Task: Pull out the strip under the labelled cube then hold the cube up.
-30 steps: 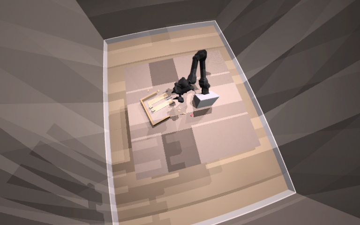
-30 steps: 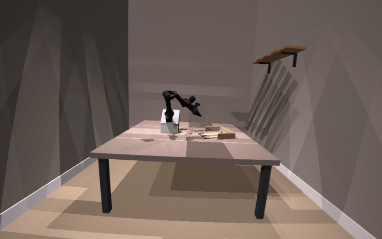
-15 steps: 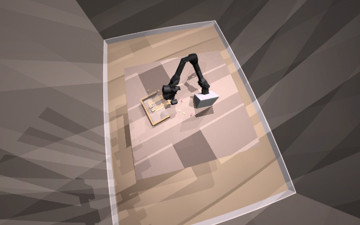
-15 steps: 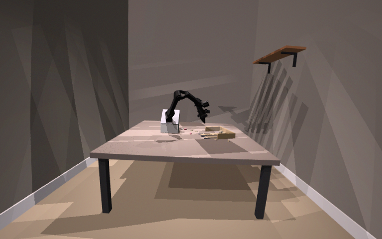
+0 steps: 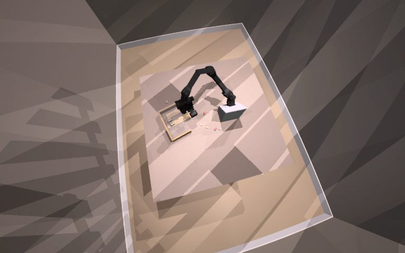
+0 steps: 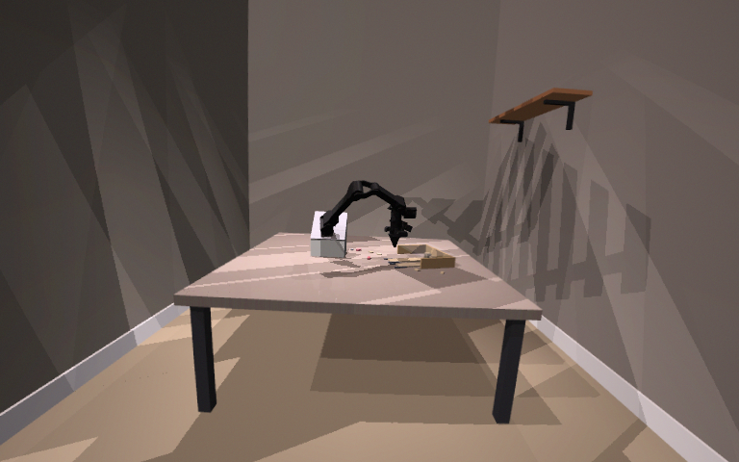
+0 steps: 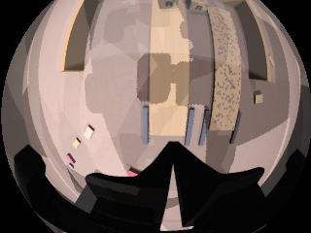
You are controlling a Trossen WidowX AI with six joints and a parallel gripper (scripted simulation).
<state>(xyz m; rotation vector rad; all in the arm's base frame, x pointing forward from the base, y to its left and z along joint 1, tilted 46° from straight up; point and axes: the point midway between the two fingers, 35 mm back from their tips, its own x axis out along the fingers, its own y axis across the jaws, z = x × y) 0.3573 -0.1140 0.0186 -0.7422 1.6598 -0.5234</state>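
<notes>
Right now the strip is 9 cm ahead of my gripper tip, 2 cm to the left of it and 7 cm below it.
</notes>
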